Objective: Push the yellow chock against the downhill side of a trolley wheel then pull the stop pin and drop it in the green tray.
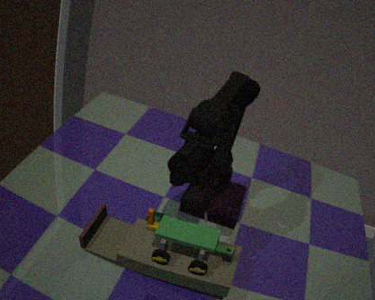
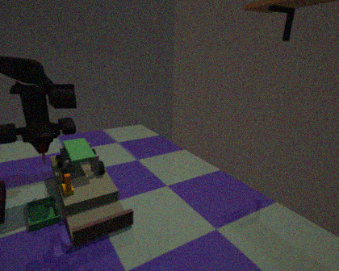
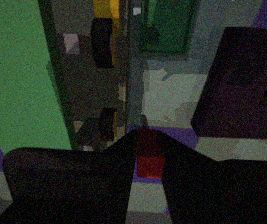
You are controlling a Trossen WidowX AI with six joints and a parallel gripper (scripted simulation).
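Now: gripper tip 4 cm short of the yellow chock, 10 cm to the left of it and 7 cm above it. From my gripper tip the other things lie so: red-headed stop pin right at my gripper tip; then raised lip 9 cm ahead, 27 cm to the right, 12 cm below; then trolley 10 cm ahead, 1 cm to the right, 5 cm below.
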